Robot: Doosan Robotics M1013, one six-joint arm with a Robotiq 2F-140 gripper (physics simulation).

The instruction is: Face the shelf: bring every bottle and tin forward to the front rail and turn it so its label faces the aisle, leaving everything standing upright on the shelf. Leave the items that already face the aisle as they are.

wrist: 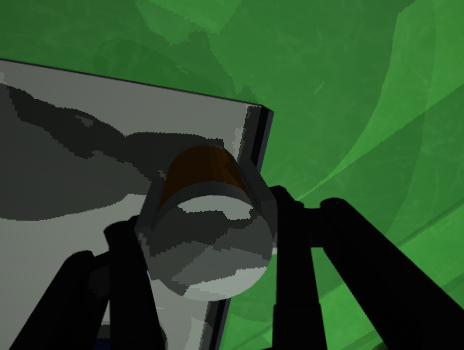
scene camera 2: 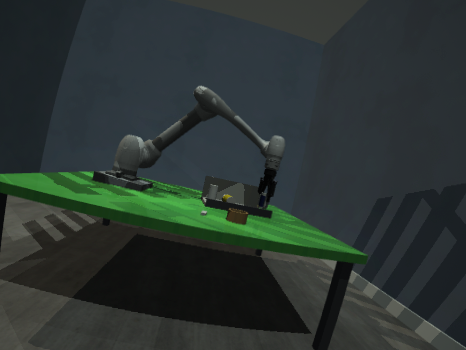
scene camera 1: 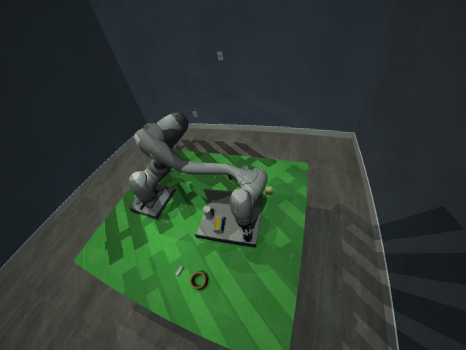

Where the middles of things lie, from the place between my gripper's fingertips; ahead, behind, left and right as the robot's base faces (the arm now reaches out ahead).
Scene:
Now: hand 4 cm below the dark blue tin [wrist: 210, 241]. Also, from my hand: grey shelf [scene camera 1: 217, 196] (16 cm behind, 10 cm to the left, 2 cm above); grey shelf tray [scene camera 1: 232, 231] (16 cm behind, 10 cm to the left, 6 cm below).

